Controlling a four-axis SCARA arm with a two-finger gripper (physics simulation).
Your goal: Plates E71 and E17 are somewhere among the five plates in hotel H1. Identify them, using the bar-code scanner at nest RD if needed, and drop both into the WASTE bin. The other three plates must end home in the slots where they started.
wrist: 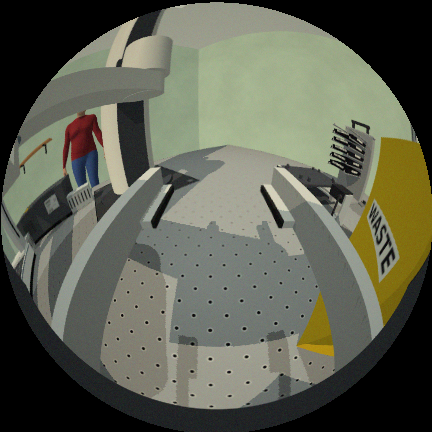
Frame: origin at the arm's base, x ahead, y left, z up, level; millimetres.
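Seen in the pictures: gripper, fingertip midpoint: [216, 176].
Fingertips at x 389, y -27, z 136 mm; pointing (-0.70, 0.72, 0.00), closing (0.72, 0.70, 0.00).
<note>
A point is followed by its place in that frame.
My gripper [216, 176] {x 389, y -27, z 136 mm} is shut with nothing between its fingers; a gap shows between the two dark pads, above the perforated deck. The yellow WASTE bin [407, 200] stands at the right, beside the right finger, with its label facing the view; its inside does not show. A grey rack [366, 162] {x 606, y 479, z 172 mm} with several dark tiers and a handle on top stands behind the bin at the right; I cannot tell whether it is hotel H1 or whether plates sit in it. No plate names can be read, and scanner nest RD cannot be made out.
The arm's pale column [114, 145] {x 59, y -47, z 160 mm} rises at the back left, with the grey arm link [110, 82] {x 253, y -77, z 266 mm} overhead. A person in a red top [81, 137] stands behind it. A dark box [47, 207] {x -34, y -336, z 85 mm} and a slotted white rack [80, 197] {x -45, y -196, z 44 mm} are at the left. A dark low stand [310, 176] {x 415, y 289, z 72 mm} is at the back right.
</note>
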